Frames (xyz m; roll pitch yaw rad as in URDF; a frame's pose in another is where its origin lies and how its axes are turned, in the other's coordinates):
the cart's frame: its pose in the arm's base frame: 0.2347 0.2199 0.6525 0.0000 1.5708 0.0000
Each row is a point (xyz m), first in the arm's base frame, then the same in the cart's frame.
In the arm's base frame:
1: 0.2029 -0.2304 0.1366
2: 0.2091 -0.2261 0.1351
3: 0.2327 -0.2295 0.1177
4: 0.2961 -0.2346 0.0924
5: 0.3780 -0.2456 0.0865
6: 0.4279 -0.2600 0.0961
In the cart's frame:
1: 0.5159 -0.4503 -0.0318
2: 0.5174 -0.4460 -0.0256
3: 0.5348 -0.4494 -0.0020
4: 0.5601 -0.4545 0.0614
5: 0.5660 -0.4655 0.1433
6: 0.5564 -0.4799 0.1932

